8 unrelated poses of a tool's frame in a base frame.
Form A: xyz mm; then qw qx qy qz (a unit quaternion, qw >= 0).
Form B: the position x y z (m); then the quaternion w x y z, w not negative. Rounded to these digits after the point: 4 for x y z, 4 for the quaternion.
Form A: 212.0, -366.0, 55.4, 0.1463, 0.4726, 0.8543, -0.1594
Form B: 0.2120, -0.3660, 0.0554, 0.1463, 0.4726, 0.8543, -0.1594
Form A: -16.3, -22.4, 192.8, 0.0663, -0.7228, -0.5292, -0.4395
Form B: -0.0163, -0.0224, 0.1928, 0.0663, -0.7228, -0.5292, -0.4395
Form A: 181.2, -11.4, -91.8, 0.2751, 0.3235, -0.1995, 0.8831
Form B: 0.1812, -0.0114, -0.0918, 0.2751, 0.3235, -0.1995, 0.8831
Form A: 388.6, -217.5, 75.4, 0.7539, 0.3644, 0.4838, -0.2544
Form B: 0.3886, -0.2175, 0.0754, 0.7539, 0.3644, 0.4838, -0.2544
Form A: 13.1, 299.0, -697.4, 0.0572, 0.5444, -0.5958, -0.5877
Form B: 0.0131, 0.2990, -0.6974, 0.0572, 0.5444, -0.5958, -0.5877
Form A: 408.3, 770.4, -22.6, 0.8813, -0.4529, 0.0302, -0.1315
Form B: 0.4083, 0.7704, -0.0226, 0.8813, -0.4529, 0.0302, -0.1315
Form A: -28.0, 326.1, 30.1, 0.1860, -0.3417, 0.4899, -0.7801
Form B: -0.0280, 0.3261, 0.0301, 0.1860, -0.3417, 0.4899, -0.7801
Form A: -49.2, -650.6, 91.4, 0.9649, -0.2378, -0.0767, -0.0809
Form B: -0.0492, -0.6506, 0.0914, 0.9649, -0.2378, -0.0767, -0.0809
